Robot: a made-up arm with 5 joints. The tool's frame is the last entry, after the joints. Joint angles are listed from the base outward.
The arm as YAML. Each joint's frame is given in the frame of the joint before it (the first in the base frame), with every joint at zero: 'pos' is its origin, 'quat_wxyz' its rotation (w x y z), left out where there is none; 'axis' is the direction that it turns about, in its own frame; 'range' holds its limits. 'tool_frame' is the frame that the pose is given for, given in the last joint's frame.
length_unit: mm
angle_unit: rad
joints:
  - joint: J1
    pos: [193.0, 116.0, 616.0]
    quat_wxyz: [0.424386, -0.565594, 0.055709, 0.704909]
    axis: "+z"
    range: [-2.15, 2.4]
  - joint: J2
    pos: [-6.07, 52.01, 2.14]
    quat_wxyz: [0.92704, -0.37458, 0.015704, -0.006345]
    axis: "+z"
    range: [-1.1, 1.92]
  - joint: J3
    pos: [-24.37, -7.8, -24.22]
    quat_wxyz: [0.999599, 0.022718, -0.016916, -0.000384]
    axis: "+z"
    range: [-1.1, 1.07]
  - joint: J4
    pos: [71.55, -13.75, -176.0]
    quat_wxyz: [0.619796, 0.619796, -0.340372, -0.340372]
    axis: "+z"
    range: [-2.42, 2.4]
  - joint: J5
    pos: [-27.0, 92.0, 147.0]
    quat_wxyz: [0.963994, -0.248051, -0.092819, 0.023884]
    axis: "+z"
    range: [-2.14, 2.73]
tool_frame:
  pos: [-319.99, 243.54, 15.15]
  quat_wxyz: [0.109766, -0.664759, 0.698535, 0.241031]
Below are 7 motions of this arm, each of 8 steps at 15 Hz.
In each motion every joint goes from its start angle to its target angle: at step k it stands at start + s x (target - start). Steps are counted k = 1, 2, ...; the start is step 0. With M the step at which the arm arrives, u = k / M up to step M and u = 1 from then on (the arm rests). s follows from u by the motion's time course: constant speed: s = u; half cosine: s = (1 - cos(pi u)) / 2; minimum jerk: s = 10 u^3 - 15 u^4 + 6 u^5.
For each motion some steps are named. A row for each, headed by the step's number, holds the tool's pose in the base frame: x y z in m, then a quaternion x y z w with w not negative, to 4 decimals.
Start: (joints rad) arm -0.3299 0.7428 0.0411 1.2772 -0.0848
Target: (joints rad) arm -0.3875 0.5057 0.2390 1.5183 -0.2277
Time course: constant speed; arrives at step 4
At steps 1, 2, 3, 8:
1: 0.4928 -0.2995 0.7817 0.8517 0.4587 -0.1126 0.2271
2: 0.5035 -0.3022 0.7723 0.8488 0.4691 -0.1161 0.2146
3: 0.5141 -0.3042 0.7631 0.8453 0.4796 -0.1196 0.2028
8: 0.5247 -0.3055 0.7542 0.8414 0.4901 -0.1230 0.1916

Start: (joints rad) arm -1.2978 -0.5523 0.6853 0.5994 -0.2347
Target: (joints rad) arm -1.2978 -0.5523 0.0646 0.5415 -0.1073
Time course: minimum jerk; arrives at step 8
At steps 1, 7, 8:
1: 0.2343 -0.1111 0.2408 -0.8467 0.0238 -0.3811 0.3705
7: 0.4003 0.0342 0.2431 -0.6728 -0.0570 -0.5014 0.5409
8: 0.4027 0.0369 0.2442 -0.6694 -0.0582 -0.5031 0.5435

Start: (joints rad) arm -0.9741 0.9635 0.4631 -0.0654 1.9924
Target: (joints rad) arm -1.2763 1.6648 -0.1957 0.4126 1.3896
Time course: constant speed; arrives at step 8
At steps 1, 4, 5, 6, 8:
1: 0.4483 -0.0239 1.0171 0.6216 0.4461 -0.1466 0.6270
4: 0.3991 -0.1081 1.0128 0.6948 0.4083 -0.0916 0.5849
5: 0.3829 -0.1354 1.0067 0.7177 0.3951 -0.0740 0.5687
6: 0.3670 -0.1620 0.9982 0.7397 0.3815 -0.0569 0.5514
8: 0.3363 -0.2128 0.9748 0.7811 0.3538 -0.0243 0.5139

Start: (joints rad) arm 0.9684 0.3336 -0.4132 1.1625 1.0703
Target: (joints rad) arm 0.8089 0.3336 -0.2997 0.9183 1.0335
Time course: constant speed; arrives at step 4
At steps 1, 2, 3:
1: 0.7369 0.1936 0.4597 0.3418 0.9215 -0.1728 0.0649
2: 0.7441 0.1719 0.4895 0.3692 0.9085 -0.1719 0.0942
3: 0.7485 0.1498 0.5199 0.3967 0.8936 -0.1702 0.1230

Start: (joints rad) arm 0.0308 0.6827 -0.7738 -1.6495 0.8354
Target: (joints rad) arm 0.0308 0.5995 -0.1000 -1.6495 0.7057
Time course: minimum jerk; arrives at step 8
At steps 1, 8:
1: -0.0599 0.1733 0.7054 0.8779 -0.4409 -0.0992 0.1582
8: -0.0610 0.2283 0.6073 0.7812 -0.4971 0.0515 0.3742

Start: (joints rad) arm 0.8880 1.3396 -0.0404 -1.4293 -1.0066
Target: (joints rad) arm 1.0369 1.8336 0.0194 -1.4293 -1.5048
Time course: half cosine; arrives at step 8
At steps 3, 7, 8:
3: 0.1981 -0.2255 0.1991 0.6098 -0.2556 0.7272 0.1844
7: 0.3685 -0.2951 0.2505 0.6160 -0.0740 0.7828 0.0479
8: 0.3782 -0.2963 0.2537 0.6170 -0.0629 0.7834 0.0395

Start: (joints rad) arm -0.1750 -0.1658 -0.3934 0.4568 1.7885
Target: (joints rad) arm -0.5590 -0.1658 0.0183 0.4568 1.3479
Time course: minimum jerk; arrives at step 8
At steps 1, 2, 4, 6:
1: 0.6199 -0.1369 0.8428 0.5406 0.6452 0.5026 0.1971
2: 0.6149 -0.1490 0.8376 0.5548 0.6367 0.4976 0.1982
4: 0.5854 -0.2056 0.8102 0.6204 0.5909 0.4750 0.2008
6: 0.5432 -0.2619 0.7757 0.6866 0.5330 0.4530 0.1982

